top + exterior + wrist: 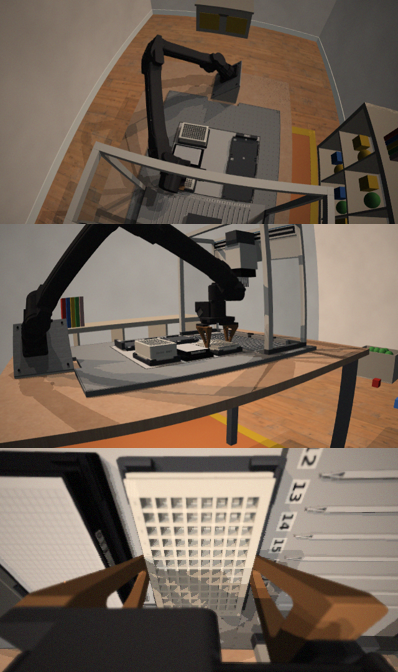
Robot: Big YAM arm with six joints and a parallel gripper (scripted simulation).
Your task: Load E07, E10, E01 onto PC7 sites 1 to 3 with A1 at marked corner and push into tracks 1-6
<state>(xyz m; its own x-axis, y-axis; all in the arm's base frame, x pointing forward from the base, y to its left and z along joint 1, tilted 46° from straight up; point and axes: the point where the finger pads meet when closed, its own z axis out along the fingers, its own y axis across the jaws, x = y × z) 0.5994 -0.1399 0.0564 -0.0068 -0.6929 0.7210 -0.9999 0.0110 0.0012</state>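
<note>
Right now my hand is 20 mm above the nest S3. Also, from my hand: nest S1: 220 mm behind, 20 mm below, 10 mm to the left; 96-well plate E01: right at my hand; nest S2: 110 mm behind, 20 mm below.
</note>
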